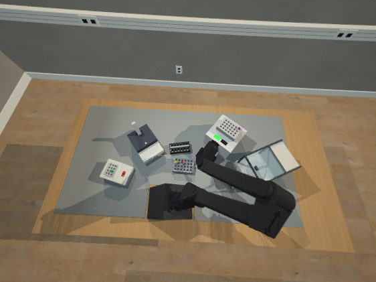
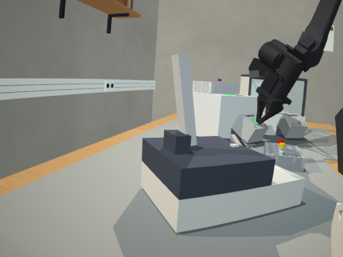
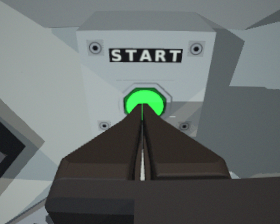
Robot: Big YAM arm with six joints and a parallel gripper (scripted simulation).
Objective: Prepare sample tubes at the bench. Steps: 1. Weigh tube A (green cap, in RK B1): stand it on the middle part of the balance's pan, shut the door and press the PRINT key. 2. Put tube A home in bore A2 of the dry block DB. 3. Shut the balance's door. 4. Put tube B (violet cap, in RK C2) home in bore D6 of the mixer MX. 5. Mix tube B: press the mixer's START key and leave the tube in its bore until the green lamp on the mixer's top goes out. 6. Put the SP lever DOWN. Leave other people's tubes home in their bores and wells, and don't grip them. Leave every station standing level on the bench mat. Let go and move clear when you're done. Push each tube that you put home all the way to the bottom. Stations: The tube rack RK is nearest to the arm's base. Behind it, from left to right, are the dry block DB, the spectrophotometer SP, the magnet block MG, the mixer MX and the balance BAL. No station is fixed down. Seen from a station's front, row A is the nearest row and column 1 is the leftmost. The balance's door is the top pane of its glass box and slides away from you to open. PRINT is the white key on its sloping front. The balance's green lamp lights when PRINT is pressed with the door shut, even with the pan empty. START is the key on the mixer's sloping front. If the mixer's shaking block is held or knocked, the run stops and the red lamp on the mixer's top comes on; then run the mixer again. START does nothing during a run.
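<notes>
Now: the green start key 1 cm ahead of my hand, 1 cm to the right of it and 1 cm below it. From my hand the other things lie so: print key: 16 cm behind, 12 cm to the right; rack RK: 3 cm behind, 16 cm to the left, 6 cm below; magnet block: 8 cm ahead, 17 cm to the left, 5 cm below.
</notes>
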